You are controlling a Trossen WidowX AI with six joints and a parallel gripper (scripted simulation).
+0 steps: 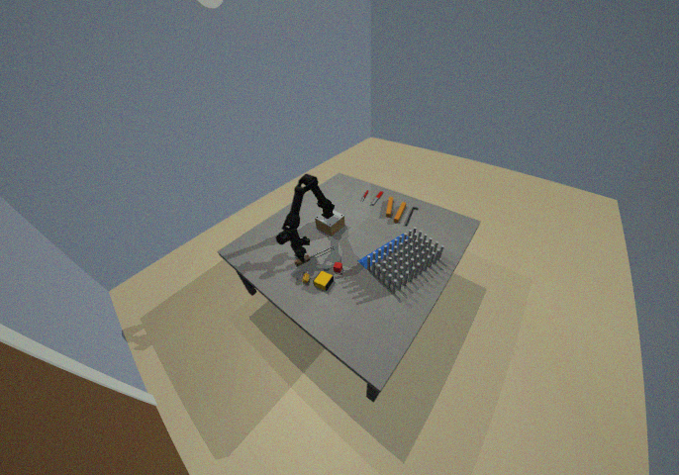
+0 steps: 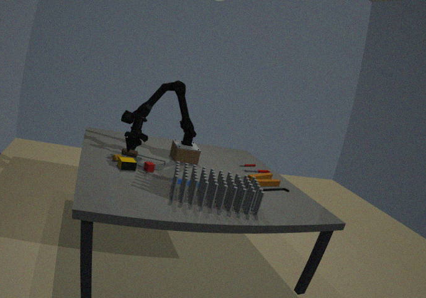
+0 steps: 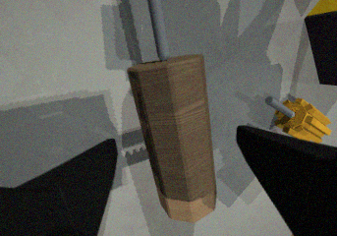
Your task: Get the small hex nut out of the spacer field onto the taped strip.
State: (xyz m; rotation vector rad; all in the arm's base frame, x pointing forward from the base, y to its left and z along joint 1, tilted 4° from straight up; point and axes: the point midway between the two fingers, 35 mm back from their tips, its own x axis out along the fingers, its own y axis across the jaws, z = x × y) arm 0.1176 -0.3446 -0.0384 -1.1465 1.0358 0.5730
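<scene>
Now: gripper tip 10 cm to the right of the metal-shafted tool and 3 cm short of it. From my gripper tip the other things lie so: red cube (20 cm ahead, 10 cm to the left); yellow-handled tool (11 cm ahead, 7 cm to the right); yellow block (21 cm ahead, 2 cm to the right).
</scene>
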